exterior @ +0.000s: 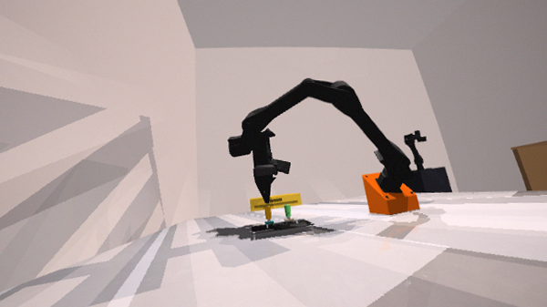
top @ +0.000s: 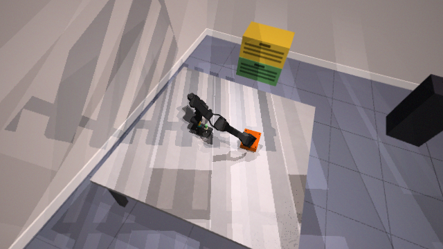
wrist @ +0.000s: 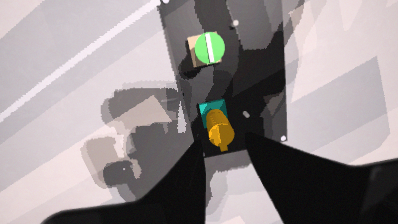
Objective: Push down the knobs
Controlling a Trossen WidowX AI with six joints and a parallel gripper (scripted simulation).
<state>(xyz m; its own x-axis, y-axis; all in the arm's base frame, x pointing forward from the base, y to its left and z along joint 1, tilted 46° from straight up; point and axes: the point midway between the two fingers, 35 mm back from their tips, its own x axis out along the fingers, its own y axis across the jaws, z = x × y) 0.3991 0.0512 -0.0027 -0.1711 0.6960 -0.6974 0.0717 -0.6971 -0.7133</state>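
The orange knob lies 3 cm below my gripper tip. Also, from my gripper tip: green knob 6 cm behind, 3 cm below.
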